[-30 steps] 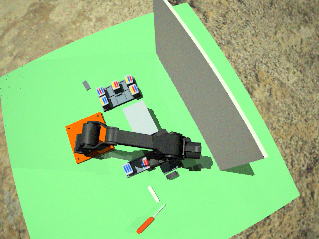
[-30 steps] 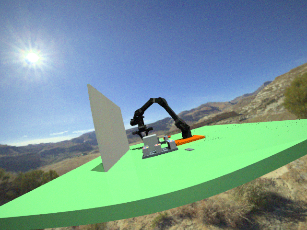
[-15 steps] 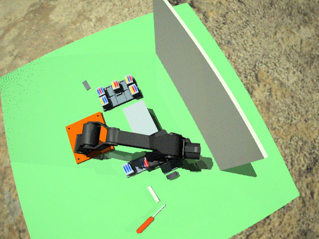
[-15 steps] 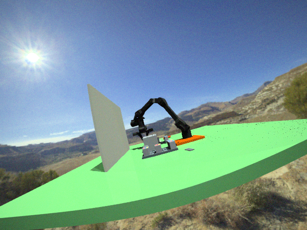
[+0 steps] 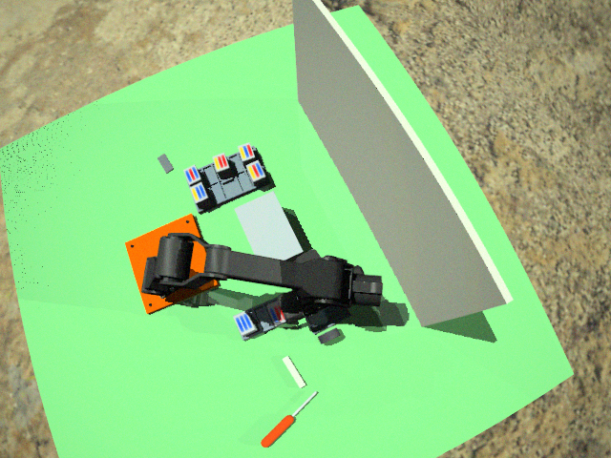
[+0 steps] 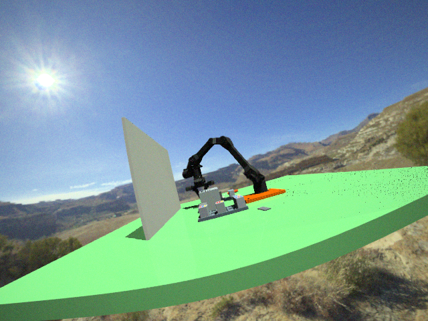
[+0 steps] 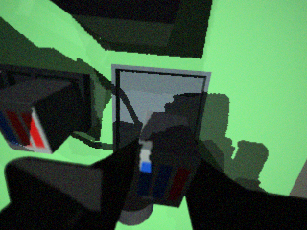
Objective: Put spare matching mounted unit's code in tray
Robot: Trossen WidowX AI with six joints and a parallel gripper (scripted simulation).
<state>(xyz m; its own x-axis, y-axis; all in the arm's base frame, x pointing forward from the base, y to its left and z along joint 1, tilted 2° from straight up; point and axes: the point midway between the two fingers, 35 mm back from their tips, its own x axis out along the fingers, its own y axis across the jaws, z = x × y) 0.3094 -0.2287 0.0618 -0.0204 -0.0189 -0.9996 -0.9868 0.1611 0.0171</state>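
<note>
The grey tray is 4 cm below my gripper tip. Round my gripper tip: pale mounted unit (20 cm to the left, 3 cm behind, 1 cm above); white bar (14 cm behind, 11 cm to the right, 4 cm below); black puck (8 cm to the right, 3 cm behind, 2 cm below).
</note>
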